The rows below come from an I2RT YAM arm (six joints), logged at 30 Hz.
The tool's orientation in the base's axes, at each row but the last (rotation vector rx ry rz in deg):
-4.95, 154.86, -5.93
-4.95, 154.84, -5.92
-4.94, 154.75, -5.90
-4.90, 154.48, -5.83
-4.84, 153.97, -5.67
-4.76, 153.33, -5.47
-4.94, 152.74, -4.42
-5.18, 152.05, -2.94
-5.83, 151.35, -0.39
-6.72, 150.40, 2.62
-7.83, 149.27, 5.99
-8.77, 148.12, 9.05
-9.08, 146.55, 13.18
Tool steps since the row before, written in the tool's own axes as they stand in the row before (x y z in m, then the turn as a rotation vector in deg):
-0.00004, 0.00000, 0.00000, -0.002, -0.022, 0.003
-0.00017, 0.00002, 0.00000, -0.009, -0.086, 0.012
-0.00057, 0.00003, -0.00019, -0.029, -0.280, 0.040
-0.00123, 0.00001, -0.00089, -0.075, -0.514, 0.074
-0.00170, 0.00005, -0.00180, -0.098, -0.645, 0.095
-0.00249, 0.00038, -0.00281, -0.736, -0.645, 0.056
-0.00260, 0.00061, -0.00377, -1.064, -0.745, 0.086
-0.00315, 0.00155, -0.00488, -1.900, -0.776, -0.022
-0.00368, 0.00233, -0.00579, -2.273, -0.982, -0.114
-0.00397, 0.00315, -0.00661, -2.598, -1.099, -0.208
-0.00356, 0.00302, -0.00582, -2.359, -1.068, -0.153
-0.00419, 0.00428, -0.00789, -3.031, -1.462, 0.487
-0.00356, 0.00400, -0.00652, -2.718, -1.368, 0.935
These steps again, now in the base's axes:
0.00004, 0.00000, 0.00002, 0.004, -0.022, 0.000
0.00015, 0.00003, 0.00007, 0.017, -0.086, 0.000
0.00043, 0.00008, 0.00041, 0.056, -0.279, 0.000
0.00073, 0.00016, 0.00132, 0.122, -0.510, 0.009
0.00074, 0.00028, 0.00235, 0.158, -0.640, 0.011
0.00095, 0.00071, 0.00358, 0.710, -0.590, 0.329
0.00056, 0.00095, 0.00449, 1.020, -0.667, 0.458
0.00041, 0.00188, 0.00570, 1.708, -0.634, 0.944
0.00029, 0.00252, 0.00679, 2.006, -0.814, 1.208
-0.00008, 0.00307, 0.00774, 2.252, -0.911, 1.448
-0.00022, 0.00268, 0.00696, 2.071, -0.893, 1.281
-0.00109, 0.00342, 0.00923, 3.024, -1.138, 1.059
-0.00109, 0.00286, 0.00786, 2.983, -0.978, 0.530

